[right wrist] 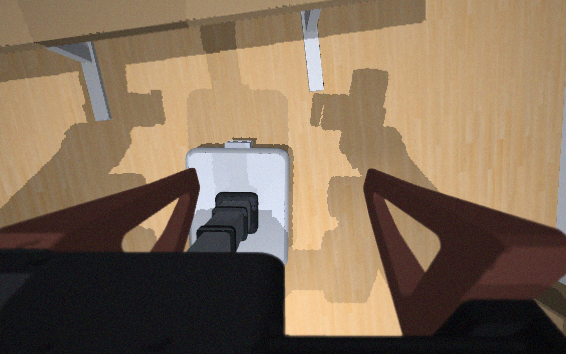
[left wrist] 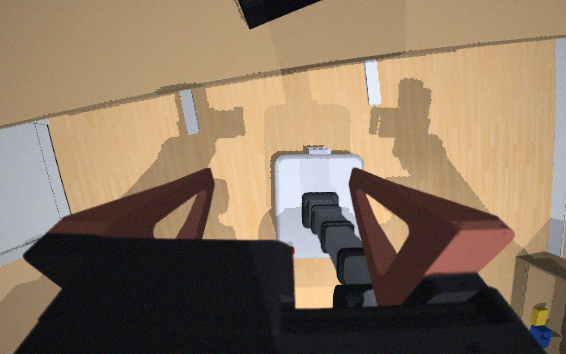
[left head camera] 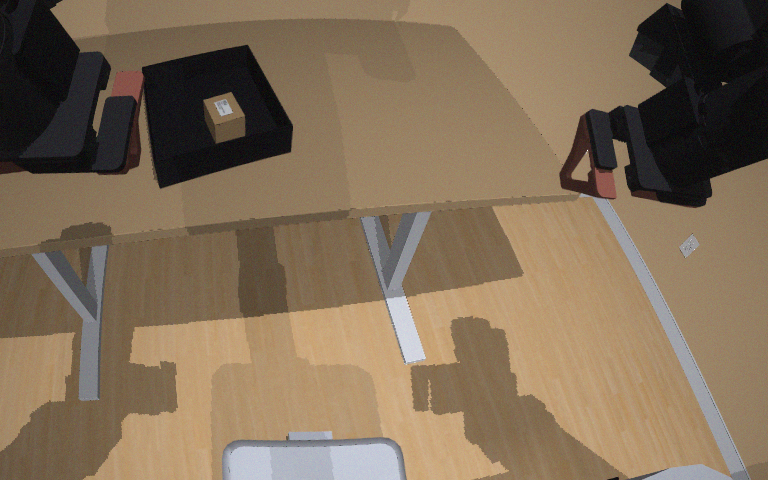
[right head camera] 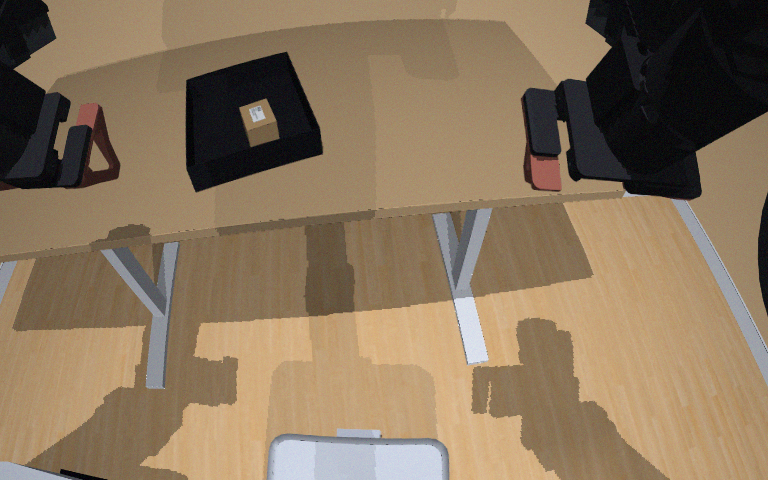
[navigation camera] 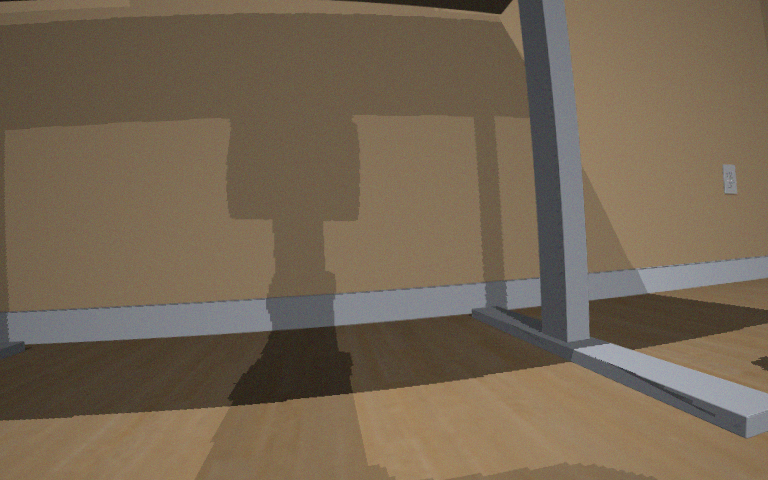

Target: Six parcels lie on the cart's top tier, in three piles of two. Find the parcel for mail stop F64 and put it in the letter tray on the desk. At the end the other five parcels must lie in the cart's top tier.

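Frame: origin at the left arm's base, x ahead, y left, z up, level; centimetres.
Seen in the pictures: left gripper, fingertip midpoint: point(left wrist: 281, 175) point(left head camera: 88, 159) point(right head camera: 82, 173); right gripper, fingertip midpoint: point(right wrist: 281, 177) point(left head camera: 598, 185) point(right head camera: 577, 177).
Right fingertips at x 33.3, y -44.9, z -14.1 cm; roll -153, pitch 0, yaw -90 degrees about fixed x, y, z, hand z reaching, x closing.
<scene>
Offsets run from my right fingertips to a thing's top centre. Level surfaces: height alone.
One small brown parcel @(dx +43.5, dy +41.1, dz -26.6 cm) point(left head camera: 229, 125) point(right head camera: 261, 127) lies in the black letter tray @(dx +47.6, dy +45.3, dz -25.5 cm) point(left head camera: 226, 164) point(right head camera: 254, 169) on the desk @(dz -31.8 cm) point(left head camera: 441, 141) point(right head camera: 453, 141). Its white label faces up, but the print is too small to read. The left wrist view shows a corner of the tray point(left wrist: 275, 11). My left gripper point(left head camera: 67, 169) point(right head camera: 50, 183) point(left wrist: 281, 175) is open and empty, left of the tray. My right gripper point(left head camera: 628, 186) point(right head camera: 600, 186) point(right wrist: 281, 177) is open and empty near the desk's right end. The cart and the other five parcels cannot be made out.
Grey desk legs point(left head camera: 404, 325) point(right head camera: 470, 325) point(navigation camera: 572, 198) stand under the desk. My white base point(left head camera: 311, 461) point(right head camera: 359, 461) point(left wrist: 320, 170) point(right wrist: 237, 170) is in front of it. A tan open box point(left wrist: 542, 262) holding yellow and blue things shows at the lower right.
</scene>
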